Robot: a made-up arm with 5 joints.
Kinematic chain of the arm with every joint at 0, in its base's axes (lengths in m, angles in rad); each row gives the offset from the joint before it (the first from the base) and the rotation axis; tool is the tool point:
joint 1: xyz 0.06 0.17 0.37 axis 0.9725 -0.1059 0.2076
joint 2: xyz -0.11 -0.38 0 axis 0.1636 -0.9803 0.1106
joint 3: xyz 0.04 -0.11 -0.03 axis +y
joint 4: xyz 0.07 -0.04 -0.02 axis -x
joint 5: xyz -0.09 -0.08 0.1 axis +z
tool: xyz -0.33 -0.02 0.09
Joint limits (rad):
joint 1: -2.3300..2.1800
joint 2: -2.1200..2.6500
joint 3: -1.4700..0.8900
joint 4: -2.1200..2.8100
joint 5: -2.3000..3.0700
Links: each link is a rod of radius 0.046 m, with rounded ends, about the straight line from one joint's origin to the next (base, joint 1, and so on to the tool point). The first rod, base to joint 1, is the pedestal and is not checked.
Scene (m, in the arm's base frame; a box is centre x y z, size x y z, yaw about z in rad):
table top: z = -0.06
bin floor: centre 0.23 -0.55 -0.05 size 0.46 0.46 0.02 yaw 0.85
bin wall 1: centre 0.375 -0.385 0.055 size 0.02 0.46 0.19 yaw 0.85
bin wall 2: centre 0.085 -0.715 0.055 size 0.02 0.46 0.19 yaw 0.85
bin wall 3: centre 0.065 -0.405 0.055 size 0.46 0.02 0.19 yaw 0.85
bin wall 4: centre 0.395 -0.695 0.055 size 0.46 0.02 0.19 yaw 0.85
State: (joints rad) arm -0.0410 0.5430 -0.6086 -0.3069 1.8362
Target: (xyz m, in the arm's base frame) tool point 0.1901 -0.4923 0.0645
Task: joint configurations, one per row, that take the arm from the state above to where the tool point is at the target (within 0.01 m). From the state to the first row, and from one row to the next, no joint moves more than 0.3 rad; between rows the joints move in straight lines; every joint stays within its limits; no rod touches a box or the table.
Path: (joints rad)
1: -0.0709 0.5149 -0.5301 -0.5593 1.7881
2: -0.1008 0.4868 -0.4516 -0.8117 1.7401
3: -0.1307 0.4587 -0.3732 -1.0642 1.6920
4: -0.1606 0.4305 -0.2947 -1.3166 1.6439
5: -0.1905 0.4024 -0.2162 -1.5690 1.5958
6: -0.2204 0.3743 -0.1377 -1.8214 1.5478

